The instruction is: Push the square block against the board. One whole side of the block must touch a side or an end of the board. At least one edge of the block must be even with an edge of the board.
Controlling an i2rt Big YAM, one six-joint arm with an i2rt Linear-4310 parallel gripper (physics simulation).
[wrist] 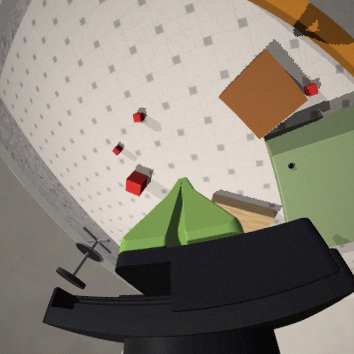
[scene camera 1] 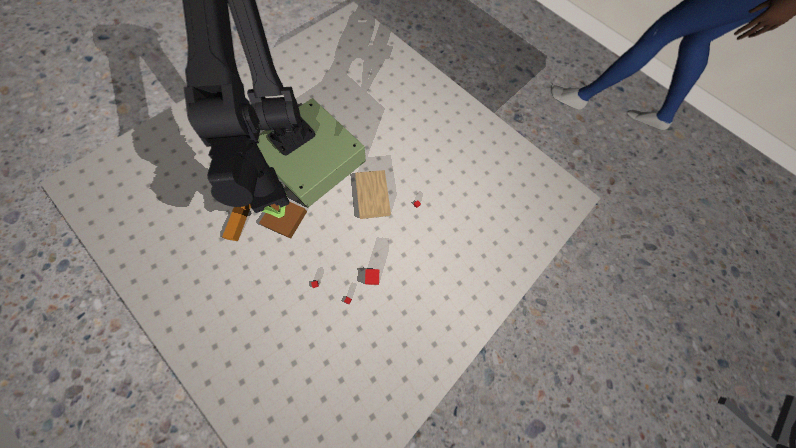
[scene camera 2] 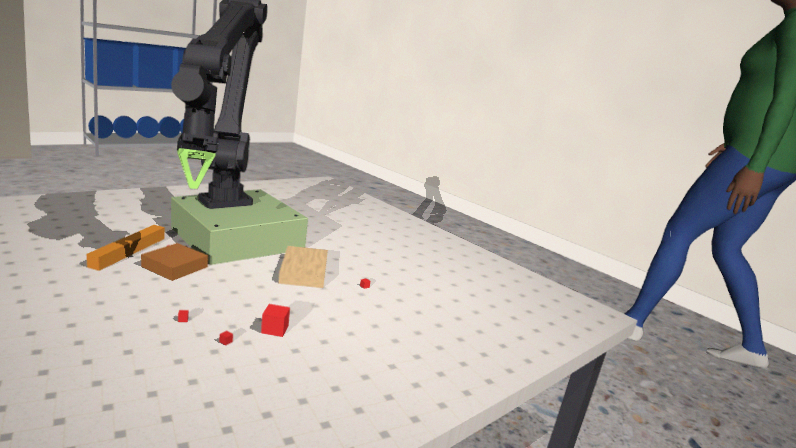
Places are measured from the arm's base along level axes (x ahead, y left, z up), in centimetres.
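Pixels of known places: gripper, fingertip midpoint: (wrist: 183, 183) (scene camera 1: 281, 216) (scene camera 2: 193, 188); arm's base, origin of the base link: (scene camera 1: 292, 136) (scene camera 2: 225, 201).
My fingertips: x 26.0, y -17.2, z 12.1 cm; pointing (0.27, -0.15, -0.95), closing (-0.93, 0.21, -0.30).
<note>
Ahead of a thing's pixels: the offset from my fingertips to its top centre.
The square brown block {dx -9.3, dy -0.7, dz -17.8 cm} (scene camera 1: 288, 223) (scene camera 2: 173, 259) (wrist: 264, 94) lies flat in front of the green base. The long orange bar {dx -20.5, dy -7.8, dz -17.6 cm} (scene camera 1: 235, 225) (scene camera 2: 103, 257) (wrist: 287, 10), seemingly the board, lies to its left in both scene views. A gap separates them, and their facing sides are not parallel. A light wood-grain piece {dx +2.7, dy +25.3, dz -17.8 cm} (scene camera 1: 373, 192) (scene camera 2: 303, 267) (wrist: 248, 214) lies on the block's other side, well apart. My gripper (scene camera 1: 282, 211) (scene camera 2: 193, 186) (wrist: 183, 183) is shut and empty, pointing down high above the table. In scene camera 1 the arm hides the bar's far end.
The green base (scene camera 1: 334, 155) (scene camera 2: 256, 239) (wrist: 320, 185) stands close behind the brown block. A small red cube {dx -17.3, dy +0.9, dz -19.1 cm} (wrist: 311, 89) lies by the block's corner near the base. A larger red cube {dx +23.0, dy +7.8, dz -16.7 cm} (scene camera 1: 372, 276) (scene camera 2: 275, 320) (wrist: 136, 182) and several small ones lie farther out.
</note>
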